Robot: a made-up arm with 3 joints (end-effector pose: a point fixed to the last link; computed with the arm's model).
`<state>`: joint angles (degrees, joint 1 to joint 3).
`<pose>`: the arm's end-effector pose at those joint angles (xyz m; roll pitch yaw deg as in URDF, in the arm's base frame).
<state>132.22 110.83 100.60</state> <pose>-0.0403 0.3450 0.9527 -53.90 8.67 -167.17</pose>
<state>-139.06 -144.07 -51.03</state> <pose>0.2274 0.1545 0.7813 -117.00 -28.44 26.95</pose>
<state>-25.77 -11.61 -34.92</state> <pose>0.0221 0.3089 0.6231 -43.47 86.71 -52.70</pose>
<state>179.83 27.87 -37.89</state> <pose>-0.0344 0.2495 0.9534 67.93 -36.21 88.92</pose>
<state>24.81 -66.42 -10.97</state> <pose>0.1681 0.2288 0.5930 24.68 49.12 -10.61</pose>
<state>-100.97 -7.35 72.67</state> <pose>0.0226 0.4313 0.9242 156.37 -84.36 20.65</pose>
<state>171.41 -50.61 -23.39</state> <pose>0.1196 0.0612 0.9569 -123.54 -66.14 -19.59</pose>
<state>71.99 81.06 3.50</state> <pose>-0.0255 0.0692 0.9504 -136.17 -39.66 -114.86</pose>
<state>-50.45 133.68 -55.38</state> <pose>0.0892 0.0563 0.7169 -141.11 22.13 -14.11</pose>
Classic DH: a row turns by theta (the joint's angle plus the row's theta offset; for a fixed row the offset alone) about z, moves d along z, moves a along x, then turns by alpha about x. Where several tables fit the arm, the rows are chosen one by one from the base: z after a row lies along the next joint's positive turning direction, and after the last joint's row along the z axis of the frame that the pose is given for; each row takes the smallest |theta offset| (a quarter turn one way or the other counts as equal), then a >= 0, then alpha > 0; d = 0 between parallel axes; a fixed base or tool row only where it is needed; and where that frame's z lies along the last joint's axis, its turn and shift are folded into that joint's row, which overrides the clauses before.
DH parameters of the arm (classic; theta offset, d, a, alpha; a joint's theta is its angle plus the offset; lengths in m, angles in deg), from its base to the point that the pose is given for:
base (fixed): 90 0.79 0.19 -90
joint 1: 43.75 -0.0548 0.0204 54.89
joint 2: 0 -0.1347 0.1681 125.11
joint 3: 65.55 0 -0.0539 0
tool (fixed): -111.8 -0.1323 0 0

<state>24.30 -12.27 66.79</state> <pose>0.0380 0.1683 0.5139 78.24 39.49 78.11</pose>
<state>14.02 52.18 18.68</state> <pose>-0.0611 0.0206 0.6710 -156.44 45.39 -134.09</pose>
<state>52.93 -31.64 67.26</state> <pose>0.1038 0.0831 0.5373 48.57 48.97 55.11</pose>
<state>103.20 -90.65 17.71</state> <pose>0.2473 0.0635 0.6955 -27.60 17.54 -7.22</pose>
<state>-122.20 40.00 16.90</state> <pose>-0.0581 0.4012 0.8024 58.61 -18.76 115.28</pose>
